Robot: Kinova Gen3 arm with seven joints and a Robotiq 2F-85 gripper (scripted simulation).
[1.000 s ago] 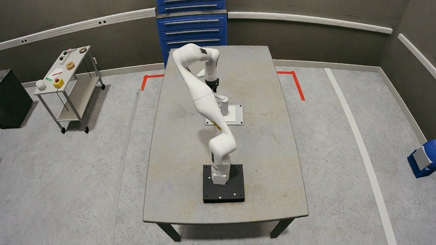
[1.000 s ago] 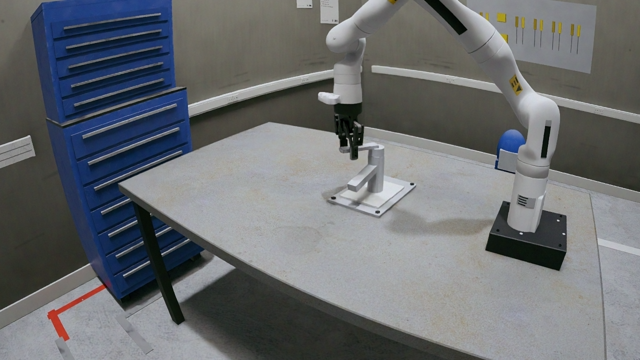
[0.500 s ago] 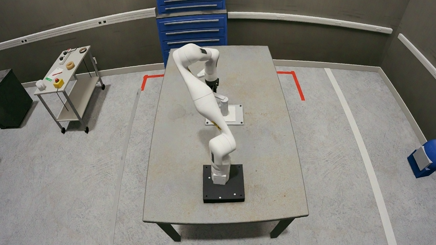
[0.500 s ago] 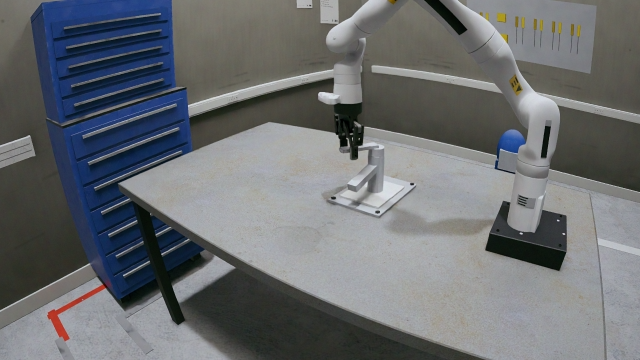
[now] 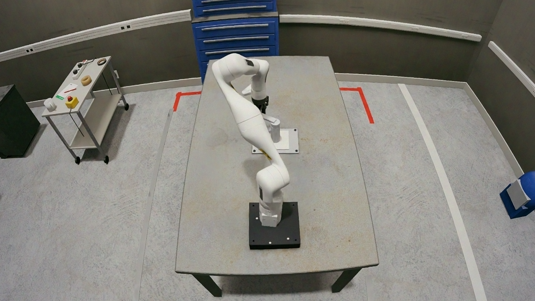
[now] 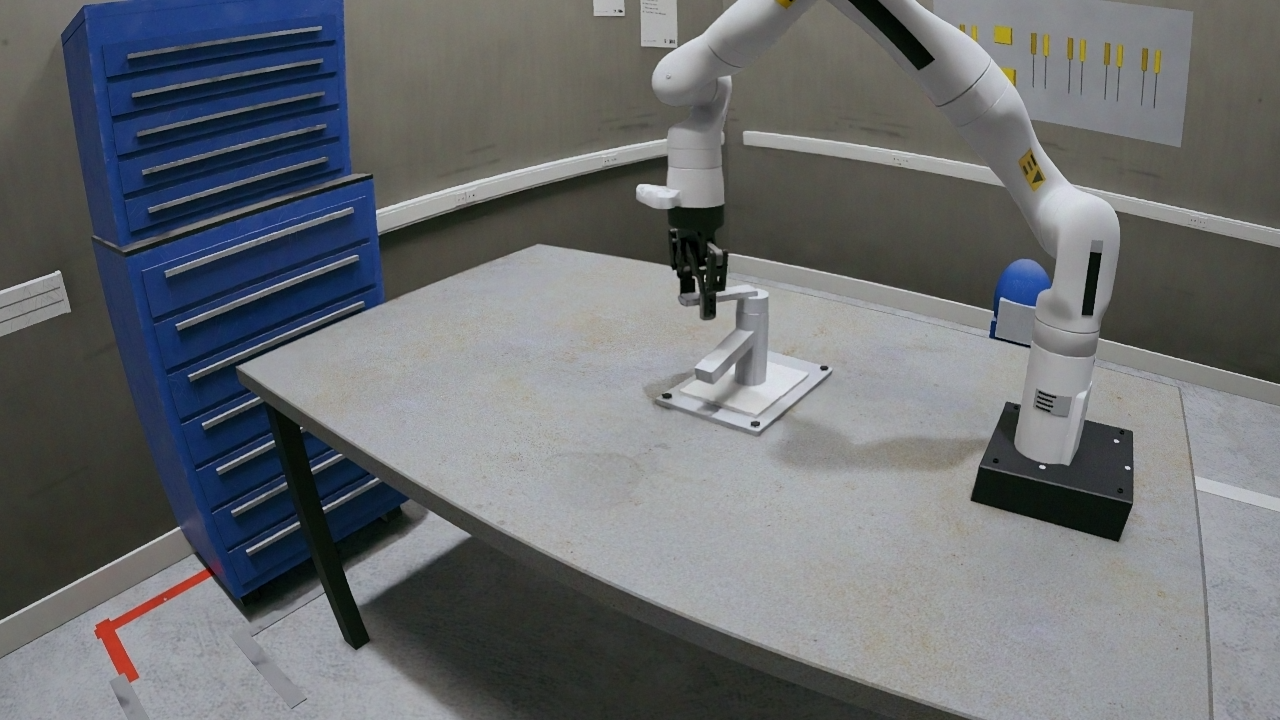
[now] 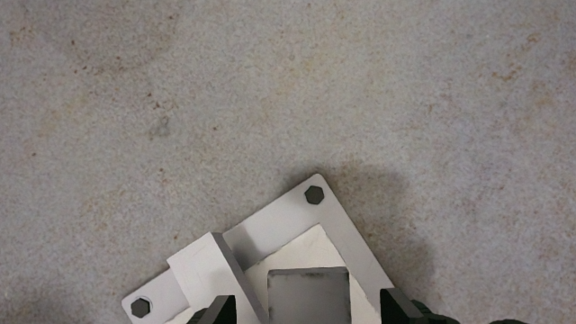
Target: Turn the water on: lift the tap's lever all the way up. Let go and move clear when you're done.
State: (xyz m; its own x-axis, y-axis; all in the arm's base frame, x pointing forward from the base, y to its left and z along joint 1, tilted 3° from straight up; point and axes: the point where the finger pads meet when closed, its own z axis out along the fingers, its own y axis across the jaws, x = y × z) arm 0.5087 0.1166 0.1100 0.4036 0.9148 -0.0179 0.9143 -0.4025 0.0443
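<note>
My hand is 1 cm past the lever and 3 cm to the left of it. From my hand the other things lie so: tap: 2 cm behind, 6 cm to the right, 5 cm below; then plate: 3 cm behind, 8 cm to the right, 14 cm below.
</note>
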